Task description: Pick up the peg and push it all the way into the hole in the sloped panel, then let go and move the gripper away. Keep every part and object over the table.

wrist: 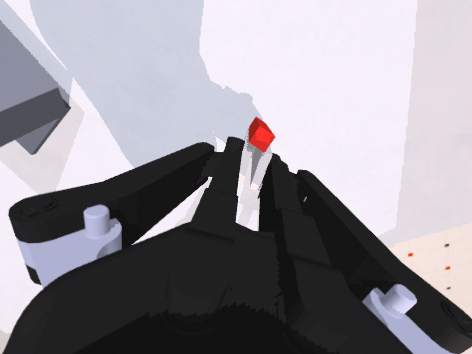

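Frame: origin at the arm's base, x ahead, y left, z up, level; metres.
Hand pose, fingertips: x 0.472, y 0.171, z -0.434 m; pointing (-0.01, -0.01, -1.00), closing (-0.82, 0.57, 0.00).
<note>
After its pixels a point has its place.
The red peg (262,136) @[x 0.458, y 0.150, z -0.355 m] shows near the middle of the wrist view, with its small square end turned toward the camera and a darker side face. My gripper (253,144) @[x 0.472, y 0.171, z -0.434 m] is shut on the peg, with its pale finger pads close together on either side. The pads and the peg's end hide the rest of the peg. A grey angular body (27,85) @[x 0.630, y 0.051, z -0.388 m] with sloping faces is cut off at the left edge. I cannot tell whether it is the sloped panel, and no hole shows.
The pale table surface (310,65) @[x 0.401, y 0.119, z -0.435 m] lies below the gripper, with a broad blue-grey shadow across the upper left and middle. A cream area with small red and dark marks (429,260) shows at the lower right, beyond the right finger.
</note>
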